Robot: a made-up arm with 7 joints.
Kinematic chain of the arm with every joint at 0, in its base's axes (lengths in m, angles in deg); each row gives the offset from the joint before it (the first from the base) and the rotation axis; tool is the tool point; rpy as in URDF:
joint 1: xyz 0 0 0.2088 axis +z
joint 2: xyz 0 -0.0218 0.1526 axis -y
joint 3: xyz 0 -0.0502 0.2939 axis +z
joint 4: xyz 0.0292 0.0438 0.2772 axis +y
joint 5: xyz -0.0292 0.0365 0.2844 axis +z
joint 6: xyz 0 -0.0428 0.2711 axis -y
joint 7: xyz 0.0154 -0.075 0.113 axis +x
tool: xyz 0 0 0 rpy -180 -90 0
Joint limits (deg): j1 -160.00..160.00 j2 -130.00..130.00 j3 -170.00..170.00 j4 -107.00..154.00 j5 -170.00..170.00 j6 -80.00..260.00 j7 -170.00..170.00
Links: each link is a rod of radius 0.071 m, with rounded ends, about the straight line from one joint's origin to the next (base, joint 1, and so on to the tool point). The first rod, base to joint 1, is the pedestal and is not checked.
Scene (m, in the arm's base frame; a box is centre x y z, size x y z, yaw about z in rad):
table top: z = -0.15
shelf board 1: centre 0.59 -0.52 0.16 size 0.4 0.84 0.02 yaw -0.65
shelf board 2: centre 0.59 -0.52 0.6 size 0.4 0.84 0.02 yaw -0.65
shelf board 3: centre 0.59 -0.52 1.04 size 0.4 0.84 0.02 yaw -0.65
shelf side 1: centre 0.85 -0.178 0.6 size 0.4 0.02 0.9 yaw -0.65
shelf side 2: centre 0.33 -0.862 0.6 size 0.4 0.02 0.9 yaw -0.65
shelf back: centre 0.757 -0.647 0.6 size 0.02 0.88 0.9 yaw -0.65
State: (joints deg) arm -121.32 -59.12 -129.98 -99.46 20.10 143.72 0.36
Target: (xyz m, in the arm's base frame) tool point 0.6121 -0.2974 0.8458
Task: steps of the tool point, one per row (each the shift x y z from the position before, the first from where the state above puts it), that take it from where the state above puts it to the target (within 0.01 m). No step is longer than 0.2 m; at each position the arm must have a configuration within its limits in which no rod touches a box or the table.
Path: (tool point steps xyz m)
1: 0.0236 0.0075 0.0644
2: 0.0107 0.0117 0.0686
3: -0.0016 0.0161 0.0712
4: -0.0137 0.0213 0.0725
5: 0.1298 0.0555 0.0545
6: 0.1090 0.0894 0.0493
7: 0.0794 0.1158 0.0435
8: 0.0437 0.1330 0.0371
9: 0.0773 -0.0662 0.0104
10: 0.0791 -0.0610 -0.0014
11: 0.0786 -0.0514 -0.0091

